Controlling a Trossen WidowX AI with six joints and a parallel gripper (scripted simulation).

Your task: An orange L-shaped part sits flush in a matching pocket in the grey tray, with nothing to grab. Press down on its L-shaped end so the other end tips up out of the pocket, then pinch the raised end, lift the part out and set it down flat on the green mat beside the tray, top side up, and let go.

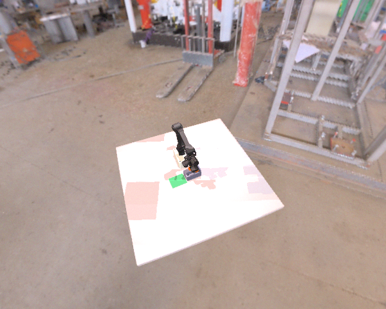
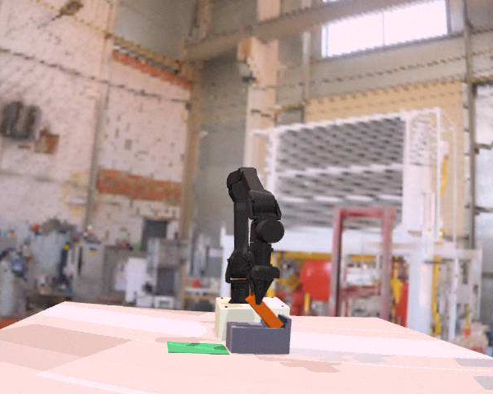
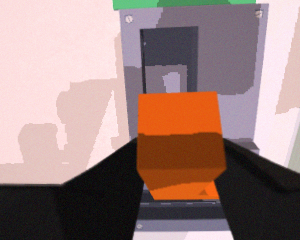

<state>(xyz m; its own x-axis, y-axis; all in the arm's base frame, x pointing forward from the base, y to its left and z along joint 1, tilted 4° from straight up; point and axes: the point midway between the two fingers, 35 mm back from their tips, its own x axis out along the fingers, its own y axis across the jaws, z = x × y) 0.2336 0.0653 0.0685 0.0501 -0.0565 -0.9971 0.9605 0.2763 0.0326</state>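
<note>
The green mat lies 14 cm to the right of my gripper tip, 14 cm below it and 2 cm ahead of it. From my gripper tip the other things lie so: orange L-shaped part: 3 cm to the left, 3 cm below, 2 cm behind.
</note>
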